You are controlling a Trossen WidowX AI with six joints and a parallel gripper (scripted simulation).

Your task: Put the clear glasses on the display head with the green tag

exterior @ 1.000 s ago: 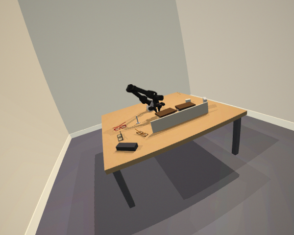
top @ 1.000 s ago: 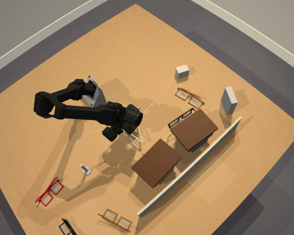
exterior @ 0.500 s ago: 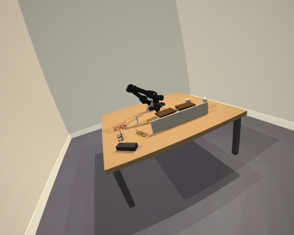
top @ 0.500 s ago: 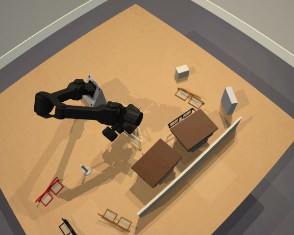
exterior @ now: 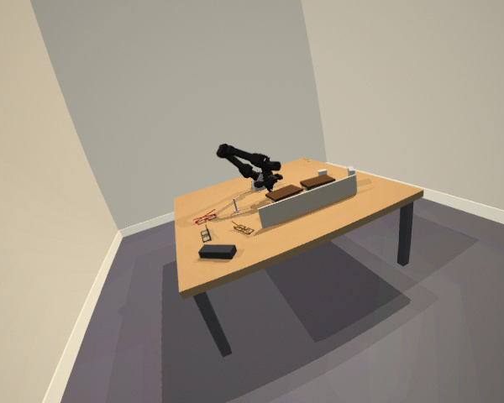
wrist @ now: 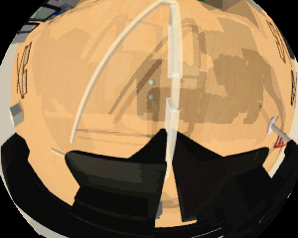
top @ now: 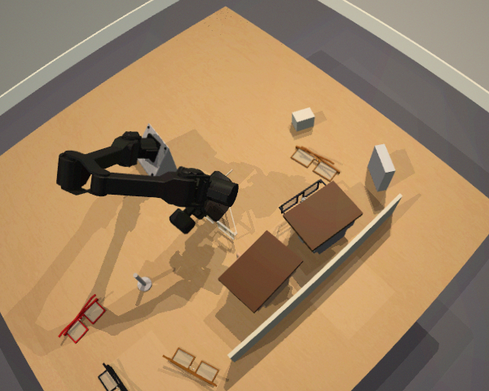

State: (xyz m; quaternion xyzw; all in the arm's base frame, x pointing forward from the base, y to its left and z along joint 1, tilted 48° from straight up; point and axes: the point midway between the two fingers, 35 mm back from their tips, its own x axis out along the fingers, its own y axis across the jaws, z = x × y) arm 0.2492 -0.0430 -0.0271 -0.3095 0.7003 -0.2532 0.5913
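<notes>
Now: the peg stand 3 cm ahead of my gripper tip and 25 cm to the right of it. The rest, counted from my gripper tip: white wall (35 cm ahead, 10 cm to the left, 3 cm above); black box (43 cm ahead, 45 cm to the right, 1 cm below); display head (22 cm ahead, 1 cm to the right, 3 cm above).
</notes>
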